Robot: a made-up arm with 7 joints.
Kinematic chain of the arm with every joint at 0, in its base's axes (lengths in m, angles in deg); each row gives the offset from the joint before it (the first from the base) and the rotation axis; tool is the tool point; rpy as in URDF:
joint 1: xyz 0 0 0.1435 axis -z
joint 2: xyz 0 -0.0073 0.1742 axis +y
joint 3: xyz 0 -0.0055 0.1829 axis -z
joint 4: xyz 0 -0.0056 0.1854 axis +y
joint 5: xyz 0 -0.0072 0.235 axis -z
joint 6: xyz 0 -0.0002 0.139 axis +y
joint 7: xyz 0 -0.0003 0.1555 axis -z
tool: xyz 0 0 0 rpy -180 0 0
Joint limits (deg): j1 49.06..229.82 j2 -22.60..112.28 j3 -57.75..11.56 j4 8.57..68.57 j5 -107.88..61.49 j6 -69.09..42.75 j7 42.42..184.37
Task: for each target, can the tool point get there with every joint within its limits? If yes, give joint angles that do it. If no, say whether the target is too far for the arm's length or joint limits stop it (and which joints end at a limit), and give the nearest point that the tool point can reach.
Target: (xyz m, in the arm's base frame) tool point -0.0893 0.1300 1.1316
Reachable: yes | joints 185.54 -10.64 -1.58 37.38 -61.66 -48.03 125.61
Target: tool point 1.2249 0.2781 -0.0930
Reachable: no: too far | nearest point 0.6319 -0.0770 -0.0096 | short by 0.696 m
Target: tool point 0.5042 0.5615 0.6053
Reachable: no: joint limits stop it (at a limit: joint 1, joint 2, joint 3, joint 4, joint 6) | nearest point 0.3193 0.2871 0.8424 | short by 0.407 m
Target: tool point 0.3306 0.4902 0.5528
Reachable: no: joint limits stop it (at a limit: joint 1, joint 2, joint 3, joint 4, joint 6) | nearest point 0.3170 0.2901 0.8443 | short by 0.354 m
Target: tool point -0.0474 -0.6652 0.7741
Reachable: yes | joints 118.89 35.56 -48.34 54.01 28.64 -30.78 132.82
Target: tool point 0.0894 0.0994 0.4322
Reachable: no: joint limits stop it (at a limit: joint 1, joint 2, joint 3, joint 4, joint 6) | nearest point 0.3488 0.2221 0.8314 | short by 0.492 m
